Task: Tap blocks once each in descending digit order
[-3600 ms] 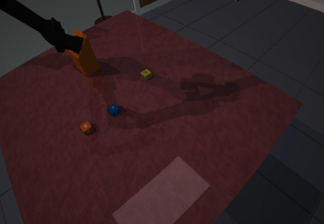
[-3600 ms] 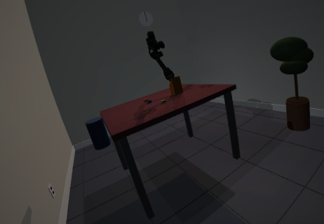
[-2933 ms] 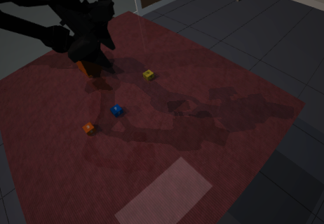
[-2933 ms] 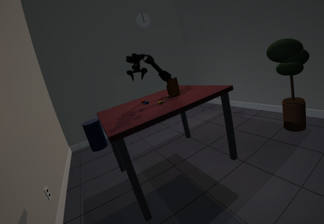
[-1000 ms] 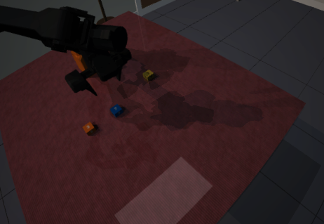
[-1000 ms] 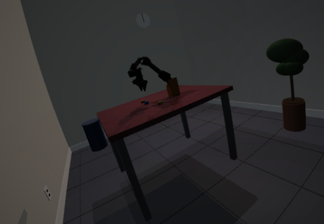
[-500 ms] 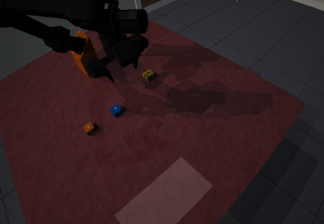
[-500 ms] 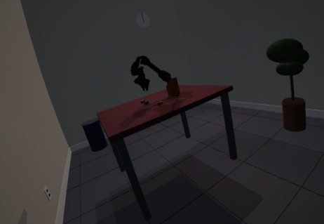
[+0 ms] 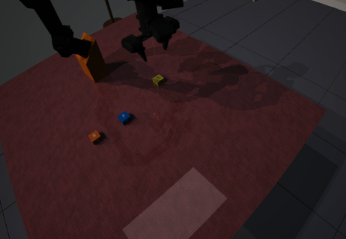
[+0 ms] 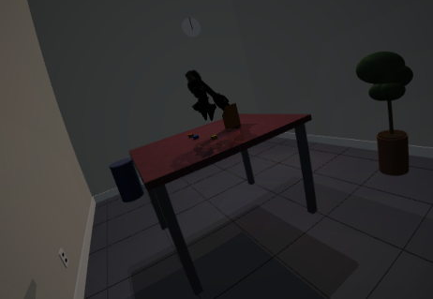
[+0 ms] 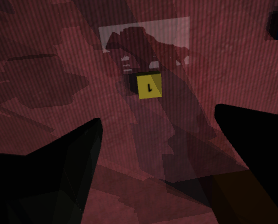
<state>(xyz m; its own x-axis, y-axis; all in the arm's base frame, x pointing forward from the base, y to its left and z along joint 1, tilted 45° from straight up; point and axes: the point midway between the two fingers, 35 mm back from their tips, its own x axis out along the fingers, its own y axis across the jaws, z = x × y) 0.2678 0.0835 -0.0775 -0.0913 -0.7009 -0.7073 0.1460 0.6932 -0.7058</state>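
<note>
Now: gripper tip 200 mm to the left of the blue block, 120 mm above it and 20 mm short of it. From my gripper tip the other things lie so: orange block 310 mm to the right, 120 mm below; yellow block 120 mm below, 10 mm behind.
</note>
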